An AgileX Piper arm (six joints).
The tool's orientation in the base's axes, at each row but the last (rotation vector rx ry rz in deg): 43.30 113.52 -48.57; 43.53 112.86 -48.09; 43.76 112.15 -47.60; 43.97 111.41 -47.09
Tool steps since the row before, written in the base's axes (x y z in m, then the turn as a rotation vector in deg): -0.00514 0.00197 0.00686 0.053 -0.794 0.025; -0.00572 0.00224 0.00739 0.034 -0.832 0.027; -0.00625 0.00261 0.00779 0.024 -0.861 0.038; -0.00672 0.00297 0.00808 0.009 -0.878 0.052
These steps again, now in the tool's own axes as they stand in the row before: -0.00308 -0.00466 -0.00679 -0.201 -0.436 0.635; -0.00332 -0.00502 -0.00749 -0.201 -0.474 0.655; -0.00348 -0.00525 -0.00818 -0.212 -0.501 0.669; -0.00359 -0.00539 -0.00879 -0.221 -0.526 0.669
